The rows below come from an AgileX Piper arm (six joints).
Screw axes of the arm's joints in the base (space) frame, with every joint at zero. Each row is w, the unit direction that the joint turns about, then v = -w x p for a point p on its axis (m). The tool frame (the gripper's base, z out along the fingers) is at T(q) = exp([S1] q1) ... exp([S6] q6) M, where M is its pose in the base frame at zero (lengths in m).
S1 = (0, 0, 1, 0, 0, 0)
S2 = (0, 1, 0, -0.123, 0, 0)
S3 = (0, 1, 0, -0.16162, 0, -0.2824)
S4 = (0.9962, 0, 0.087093, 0, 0.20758, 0)
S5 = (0, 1, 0, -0.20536, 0, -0.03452)
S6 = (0.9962, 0, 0.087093, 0, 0.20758, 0)
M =
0.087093 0 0.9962 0.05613
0 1 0 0
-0.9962 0 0.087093 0.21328
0 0 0 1
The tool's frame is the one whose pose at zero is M.
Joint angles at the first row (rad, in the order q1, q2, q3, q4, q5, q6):
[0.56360 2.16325 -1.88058 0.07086 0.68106 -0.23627]
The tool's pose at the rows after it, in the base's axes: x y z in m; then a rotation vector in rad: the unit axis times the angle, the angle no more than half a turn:
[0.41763, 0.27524, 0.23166, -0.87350, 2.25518, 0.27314]
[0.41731, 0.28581, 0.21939, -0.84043, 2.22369, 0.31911]
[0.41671, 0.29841, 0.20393, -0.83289, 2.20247, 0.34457]
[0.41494, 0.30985, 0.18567, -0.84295, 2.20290, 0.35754]
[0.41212, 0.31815, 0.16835, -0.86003, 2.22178, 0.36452]
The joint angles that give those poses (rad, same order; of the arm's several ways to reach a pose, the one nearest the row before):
[0.57128 2.16430 -1.84324 0.11135 0.60077 -0.23541]
[0.58740 2.18586 -1.82032 0.14913 0.51244 -0.23532]
[0.60860 2.22139 -1.81490 0.16841 0.44670 -0.23554]
[0.62903 2.26175 -1.81492 0.17837 0.40837 -0.23570]
[0.64498 2.29695 -1.81526 0.18586 0.39564 -0.23588]

